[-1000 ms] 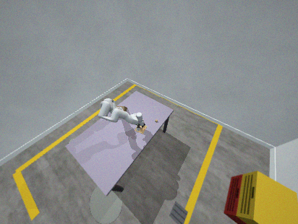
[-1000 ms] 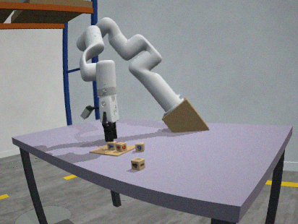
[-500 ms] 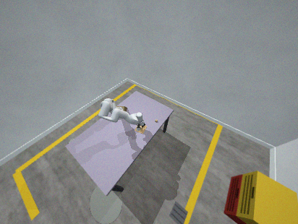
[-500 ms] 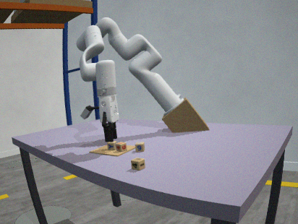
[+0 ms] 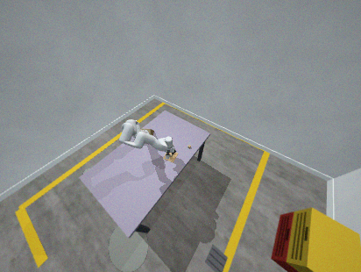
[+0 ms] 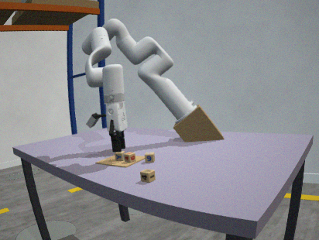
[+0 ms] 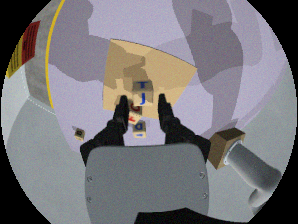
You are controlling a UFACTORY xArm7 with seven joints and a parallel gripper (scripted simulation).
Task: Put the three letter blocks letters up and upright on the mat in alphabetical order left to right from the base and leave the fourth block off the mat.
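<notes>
The tan mat lies 6 cm below my hand.
</notes>
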